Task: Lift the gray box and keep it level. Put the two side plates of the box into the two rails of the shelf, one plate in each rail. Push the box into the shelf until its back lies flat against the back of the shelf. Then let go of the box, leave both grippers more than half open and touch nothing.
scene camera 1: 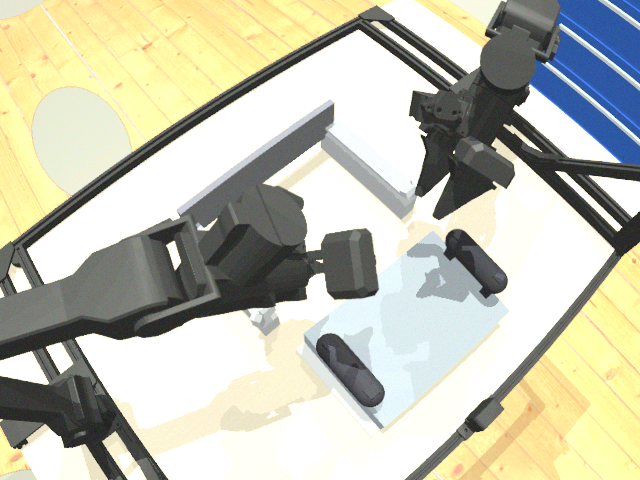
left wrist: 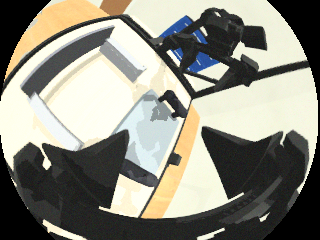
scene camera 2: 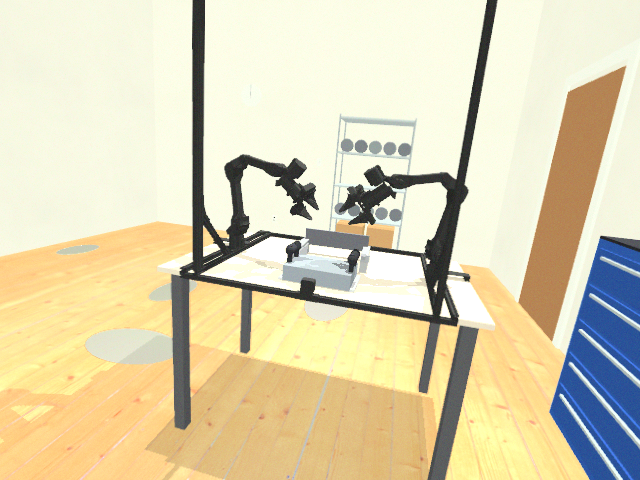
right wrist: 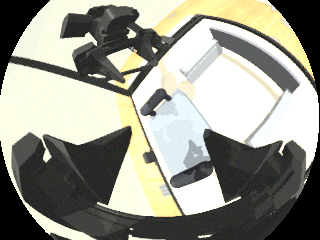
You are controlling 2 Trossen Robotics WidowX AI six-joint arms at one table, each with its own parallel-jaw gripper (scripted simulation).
Labels:
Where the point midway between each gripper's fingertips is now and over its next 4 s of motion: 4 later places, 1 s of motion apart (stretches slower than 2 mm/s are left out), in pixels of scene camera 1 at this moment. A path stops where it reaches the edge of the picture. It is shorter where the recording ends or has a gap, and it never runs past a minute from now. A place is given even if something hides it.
My left gripper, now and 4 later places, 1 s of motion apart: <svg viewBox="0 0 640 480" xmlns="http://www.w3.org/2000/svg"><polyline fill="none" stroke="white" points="346,263 357,356 360,361 355,368 352,368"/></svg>
My right gripper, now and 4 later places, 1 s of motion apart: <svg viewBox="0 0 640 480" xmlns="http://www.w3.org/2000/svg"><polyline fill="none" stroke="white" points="426,206 483,247 475,261 467,273 466,273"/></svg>

